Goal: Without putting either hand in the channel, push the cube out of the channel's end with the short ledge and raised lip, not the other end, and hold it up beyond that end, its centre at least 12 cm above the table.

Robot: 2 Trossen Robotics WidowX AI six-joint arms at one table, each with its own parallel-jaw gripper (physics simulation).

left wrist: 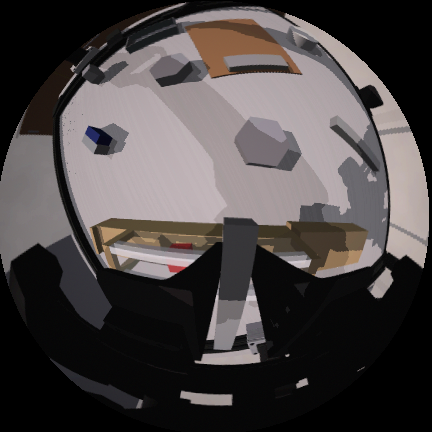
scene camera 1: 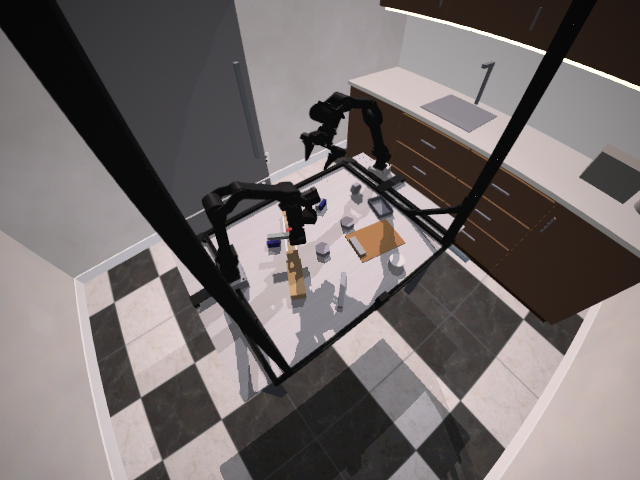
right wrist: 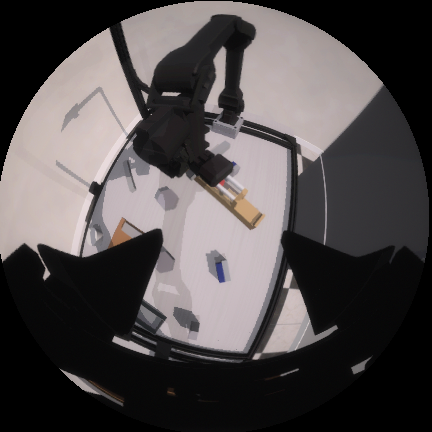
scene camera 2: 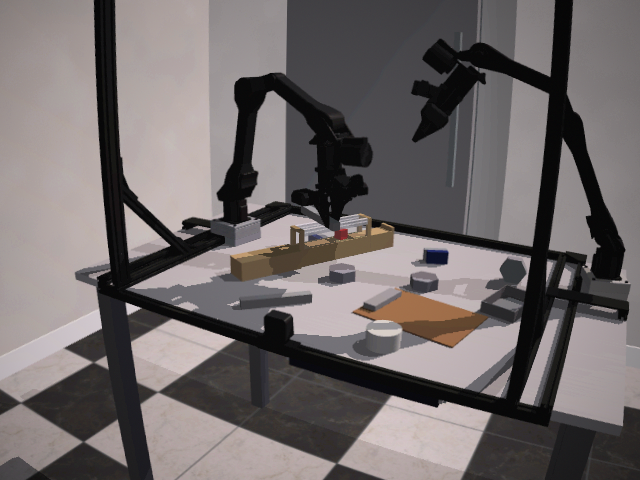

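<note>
The wooden channel (scene camera 1: 296,281) (scene camera 2: 263,263) (left wrist: 327,242) (right wrist: 247,212) lies on the table with clear rails over its middle. Its short ledge with the raised lip (scene camera 2: 387,226) is at the right in scene camera 2. The red cube (scene camera 1: 288,230) (scene camera 2: 341,234) (left wrist: 178,269) (right wrist: 221,183) sits between the rails, partly hidden by one in the left wrist view. My left gripper (scene camera 2: 333,222) (left wrist: 234,248) is shut on a grey bar (scene camera 1: 277,236) (scene camera 2: 313,212) (left wrist: 236,280) above the channel, right of the cube in the left wrist view; contact is unclear. My right gripper (scene camera 1: 317,163) (right wrist: 223,236) is open, high and away.
Around the channel lie blue blocks (scene camera 1: 322,204) (scene camera 1: 273,243), hexagonal blocks (scene camera 2: 342,272) (scene camera 2: 423,281) (scene camera 2: 512,270), a loose grey bar (scene camera 2: 275,299) and a white cylinder (scene camera 2: 383,336). A small bar (scene camera 2: 381,299) lies on the orange mat (scene camera 2: 449,330), near a grey tray (scene camera 2: 500,310).
</note>
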